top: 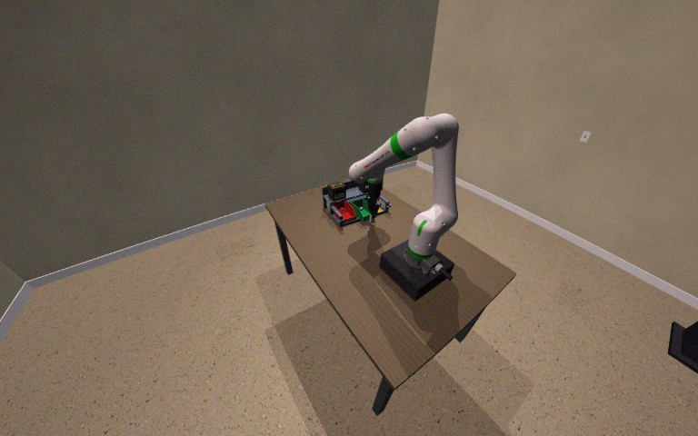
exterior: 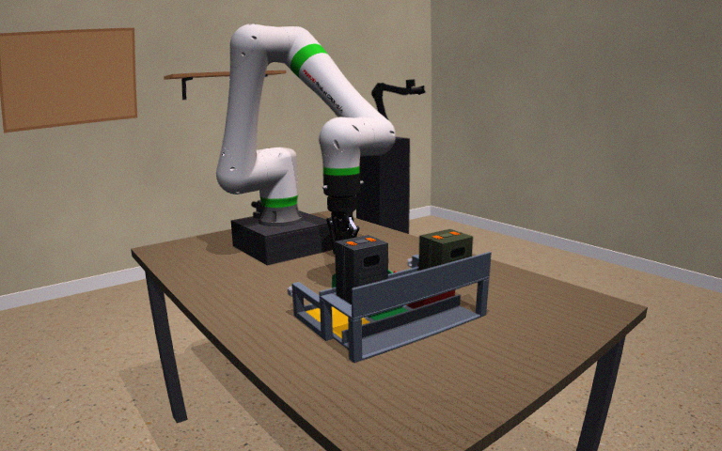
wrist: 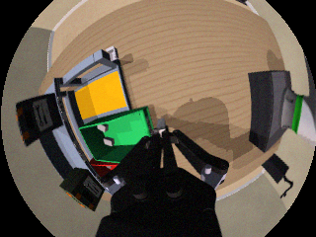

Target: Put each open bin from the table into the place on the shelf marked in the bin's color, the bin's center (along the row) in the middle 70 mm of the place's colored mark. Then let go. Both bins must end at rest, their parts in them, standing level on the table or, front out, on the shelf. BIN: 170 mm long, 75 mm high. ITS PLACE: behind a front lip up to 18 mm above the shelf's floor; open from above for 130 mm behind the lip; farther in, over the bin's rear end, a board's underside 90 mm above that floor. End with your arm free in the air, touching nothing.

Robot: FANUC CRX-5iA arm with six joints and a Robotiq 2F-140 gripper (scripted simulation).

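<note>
The green bin is 110 mm ahead of my hand and 10 mm to the right of it. From my hand the other things lie so: olive box (270 mm ahead, 100 mm to the left, 90 mm above); black box (260 mm ahead, 130 mm to the right, 100 mm above); red bin (180 mm ahead, 110 mm to the left, 20 mm below).
</note>
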